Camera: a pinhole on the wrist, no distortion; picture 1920 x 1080 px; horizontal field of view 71.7 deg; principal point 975.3 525.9 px. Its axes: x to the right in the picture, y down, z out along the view. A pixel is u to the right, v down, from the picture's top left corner.
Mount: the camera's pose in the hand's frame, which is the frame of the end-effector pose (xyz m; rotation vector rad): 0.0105 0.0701 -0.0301 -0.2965 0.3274 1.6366
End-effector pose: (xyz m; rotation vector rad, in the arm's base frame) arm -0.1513 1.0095 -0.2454 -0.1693 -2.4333 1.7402
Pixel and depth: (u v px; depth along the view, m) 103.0 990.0 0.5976
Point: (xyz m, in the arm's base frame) -0.1176 0.3241 -0.3952
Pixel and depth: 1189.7 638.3 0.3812
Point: -0.1782 0.8132 -0.5979
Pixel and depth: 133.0 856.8 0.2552
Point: -0.1633 0.7565 -0.3463
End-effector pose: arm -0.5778 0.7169 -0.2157 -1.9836 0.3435 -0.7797
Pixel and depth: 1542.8 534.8 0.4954
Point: -0.3279 0.7227 -0.7299
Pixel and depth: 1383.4 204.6 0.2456
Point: -0.4048 0.6725 -0.4534
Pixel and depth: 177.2 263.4 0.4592
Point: -0.1604 0.9852 -0.3415
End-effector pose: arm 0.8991 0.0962 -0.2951 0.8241 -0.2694 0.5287
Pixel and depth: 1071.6 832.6 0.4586
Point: 0.6621 -0.0772 0.0828
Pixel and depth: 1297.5 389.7 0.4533
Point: 0.7405 0.0475 0.1690
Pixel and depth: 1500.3 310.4 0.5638
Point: 0.6867 0.1000 0.3150
